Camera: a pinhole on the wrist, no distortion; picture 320 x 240 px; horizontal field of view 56.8 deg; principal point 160.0 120.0 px. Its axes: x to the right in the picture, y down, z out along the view. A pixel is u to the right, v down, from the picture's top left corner.
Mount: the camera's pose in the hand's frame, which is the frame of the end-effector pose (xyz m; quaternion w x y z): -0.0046 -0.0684 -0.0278 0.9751 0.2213 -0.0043 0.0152
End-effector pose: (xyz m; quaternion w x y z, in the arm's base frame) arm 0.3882 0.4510 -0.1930 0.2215 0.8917 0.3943 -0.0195
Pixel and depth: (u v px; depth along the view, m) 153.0 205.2 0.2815
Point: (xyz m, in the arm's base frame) 0.3316 0.4031 -0.4696
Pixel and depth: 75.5 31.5 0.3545
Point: 0.1239 0.4680 -0.5133
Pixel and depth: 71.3 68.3 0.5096
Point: 0.0706 0.4030 -0.6545
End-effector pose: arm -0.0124 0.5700 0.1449 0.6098 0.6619 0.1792 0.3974
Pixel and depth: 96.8 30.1 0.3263
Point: 0.1834 0.4279 -0.1493
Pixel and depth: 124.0 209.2 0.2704
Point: 0.1771 0.3957 0.0405
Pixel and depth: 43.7 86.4 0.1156
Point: 0.0415 0.5127 0.0090
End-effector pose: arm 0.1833 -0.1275 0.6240 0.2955 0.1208 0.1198 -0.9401
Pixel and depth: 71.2 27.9 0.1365
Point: 0.1093 0.0061 0.7348
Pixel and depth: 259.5 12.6 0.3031
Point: -0.1005 -0.0040 0.8277
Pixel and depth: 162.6 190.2 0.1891
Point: 0.0976 -0.0859 0.7950
